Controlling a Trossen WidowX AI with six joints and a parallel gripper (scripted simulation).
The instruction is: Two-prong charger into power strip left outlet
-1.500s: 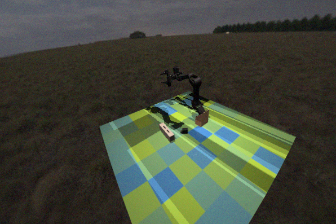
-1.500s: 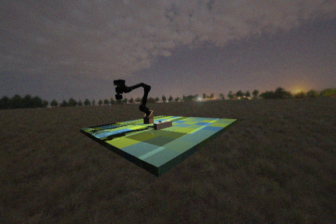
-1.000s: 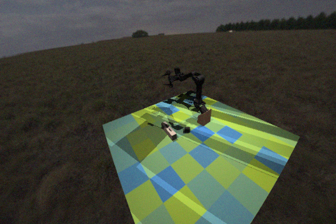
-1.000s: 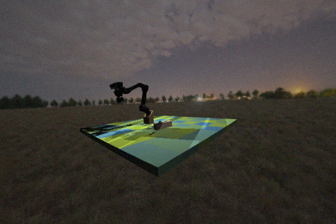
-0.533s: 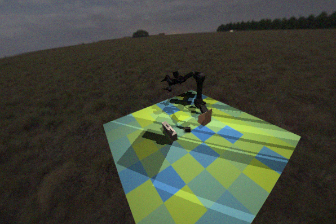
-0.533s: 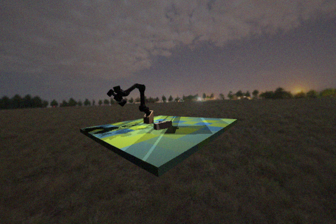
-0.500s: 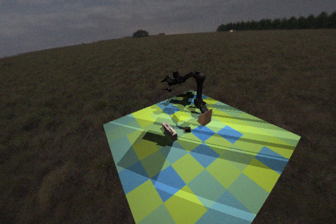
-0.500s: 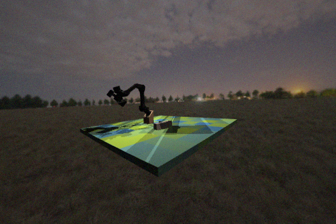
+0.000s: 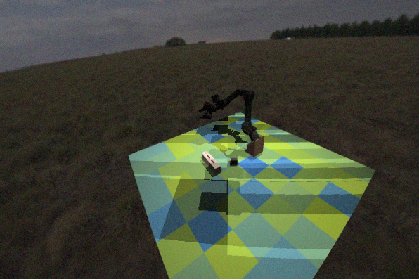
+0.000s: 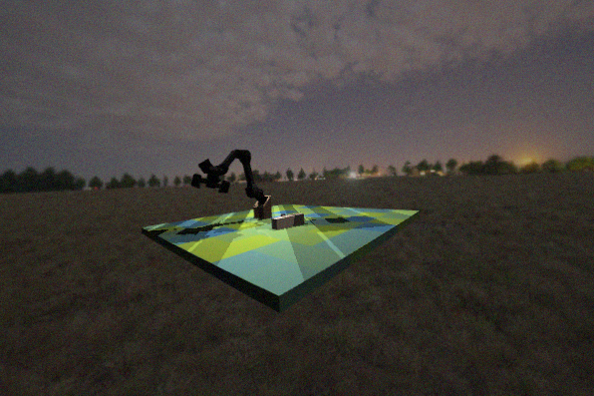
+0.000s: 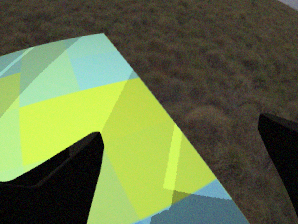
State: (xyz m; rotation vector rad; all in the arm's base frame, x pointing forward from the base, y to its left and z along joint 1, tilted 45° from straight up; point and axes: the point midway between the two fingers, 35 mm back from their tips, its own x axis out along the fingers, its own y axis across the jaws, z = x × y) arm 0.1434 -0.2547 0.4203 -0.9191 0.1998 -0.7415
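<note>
The black two-prong charger is 60 mm ahead of my gripper tip, 460 mm to the left of it and 210 mm below it.
</note>
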